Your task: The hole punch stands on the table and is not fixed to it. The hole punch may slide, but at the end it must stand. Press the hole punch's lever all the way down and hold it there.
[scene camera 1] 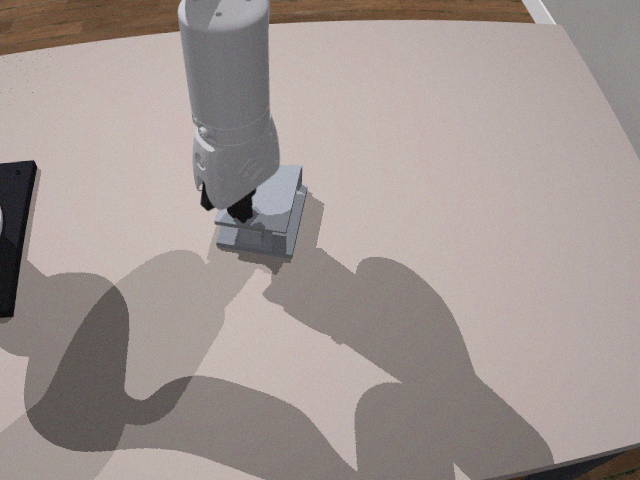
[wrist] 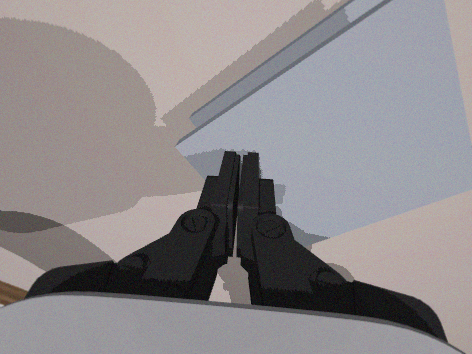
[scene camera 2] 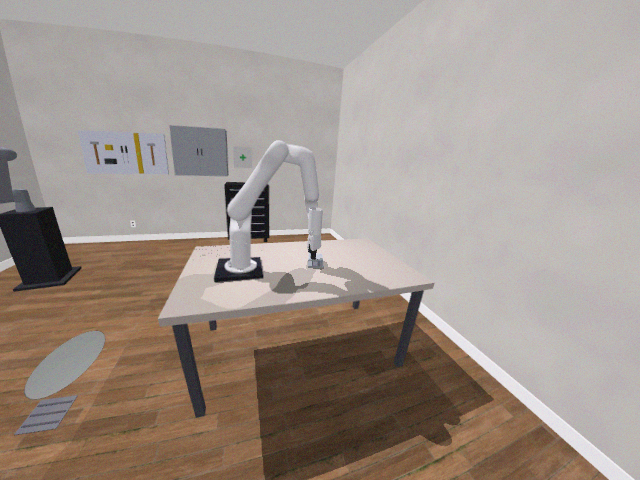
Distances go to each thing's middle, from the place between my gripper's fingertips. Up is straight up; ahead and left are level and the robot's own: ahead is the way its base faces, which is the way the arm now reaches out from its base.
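Flat lever [scene camera 1: 272, 204], from my hand: 3 cm ahead, 3 cm left, 1 cm below.
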